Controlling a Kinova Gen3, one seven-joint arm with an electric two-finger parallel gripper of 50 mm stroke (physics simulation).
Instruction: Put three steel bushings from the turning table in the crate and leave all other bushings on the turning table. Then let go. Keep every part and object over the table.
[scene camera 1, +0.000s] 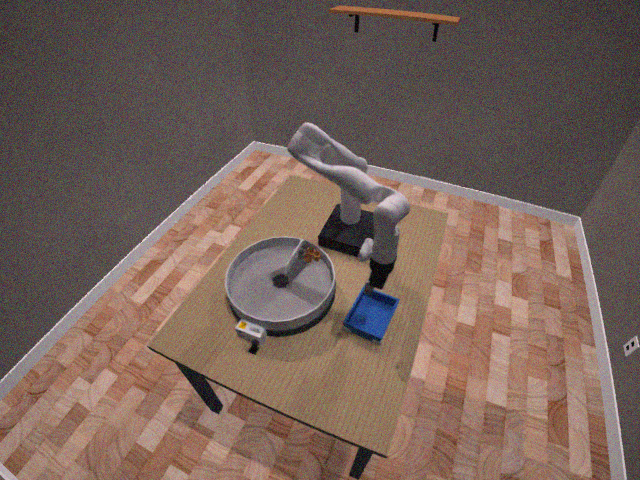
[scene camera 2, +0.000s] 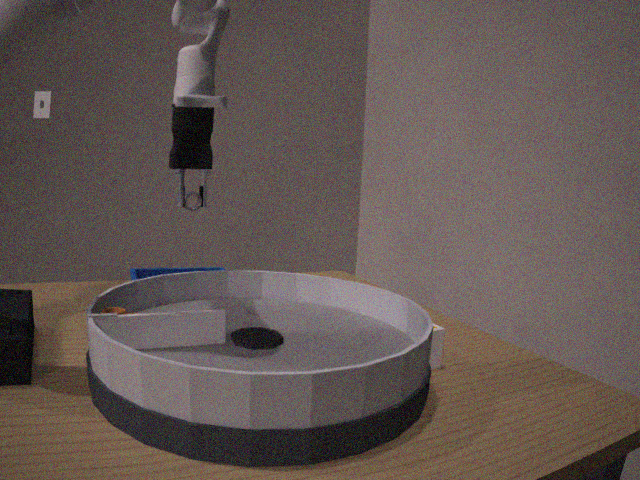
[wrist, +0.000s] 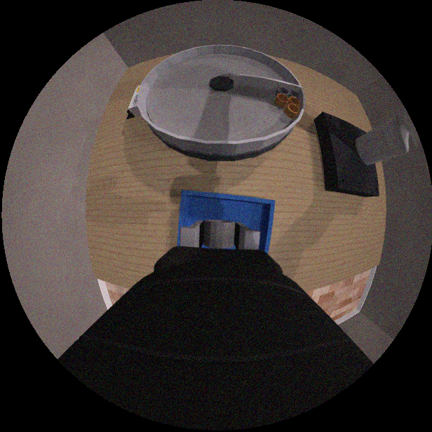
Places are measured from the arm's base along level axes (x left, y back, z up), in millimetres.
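Pixels of known places: gripper, fingertip midpoint: (scene camera 1: 369, 289) (scene camera 2: 191, 206); arm's base at its link origin: (scene camera 1: 350, 217).
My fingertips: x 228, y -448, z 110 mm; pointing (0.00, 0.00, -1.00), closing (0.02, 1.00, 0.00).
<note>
Ahead of a thing's pixels: the offset from my fingertips to its top centre. "spot": to the spot under its first point.
My gripper (scene camera 1: 370, 290) (scene camera 2: 192, 198) (wrist: 218, 230) is shut on a grey steel bushing @(dx +1, dy +0, dz +25 mm) (scene camera 2: 192, 208) (wrist: 219, 231). It holds the bushing in the air near the back end of the blue crate @(dx +21, dy +13, dz -130 mm) (scene camera 1: 362, 333) (scene camera 2: 175, 270) (wrist: 271, 217). A faint dark patch shows inside the crate in scene camera 1; I cannot tell what it is. The fingers hide part of the crate in the wrist view. The grey turning table (scene camera 1: 253, 289) (scene camera 2: 281, 397) (wrist: 175, 105) carries two dark steel bushings (wrist: 294, 93) and several orange bushings @(dx -301, dy +177, dz -102 mm) (scene camera 1: 311, 253) @(dx -271, dy +167, dz -102 mm) (scene camera 2: 114, 310) (wrist: 293, 109) beside its divider wall.
The divider @(spot: dx -343, dy +120, dz -127 mm) (scene camera 1: 296, 260) (scene camera 2: 180, 330) (wrist: 265, 85) runs from near the hub to the rim. The arm's black base (scene camera 1: 343, 237) (scene camera 2: 15, 335) (wrist: 347, 160) stands beside the turning table. A small white device @(spot: dx -333, dy -247, dz -122 mm) (scene camera 1: 251, 331) (scene camera 2: 437, 346) (wrist: 135, 100) stands at the turning table's other side.
</note>
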